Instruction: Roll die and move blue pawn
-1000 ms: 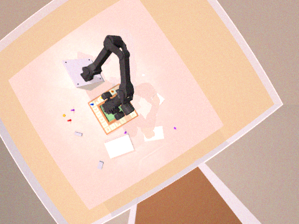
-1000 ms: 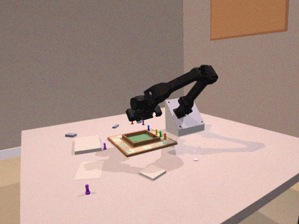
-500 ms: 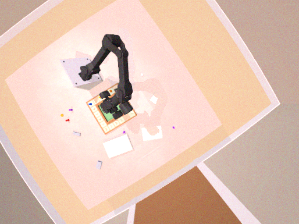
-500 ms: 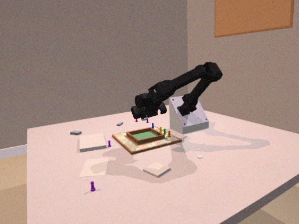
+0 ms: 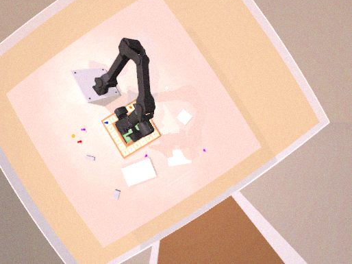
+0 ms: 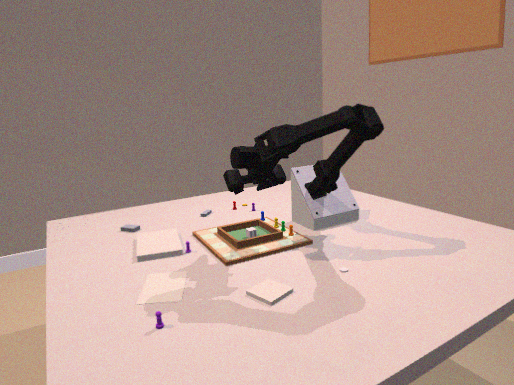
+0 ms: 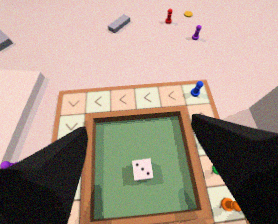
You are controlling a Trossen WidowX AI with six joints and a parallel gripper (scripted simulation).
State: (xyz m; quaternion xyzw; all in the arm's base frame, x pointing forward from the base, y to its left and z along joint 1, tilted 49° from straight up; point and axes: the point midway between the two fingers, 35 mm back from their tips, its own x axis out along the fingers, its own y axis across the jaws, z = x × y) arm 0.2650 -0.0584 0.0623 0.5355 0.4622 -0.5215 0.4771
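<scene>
My gripper tip is 130 mm above the blue pawn, 120 mm past it and 100 mm to the left of it. From my gripper tip the other things lie so: white die: 130 mm below, 20 mm to the left; yellow pawn: 130 mm below, 120 mm behind, 10 mm to the right; green tray: 150 mm below.
</scene>
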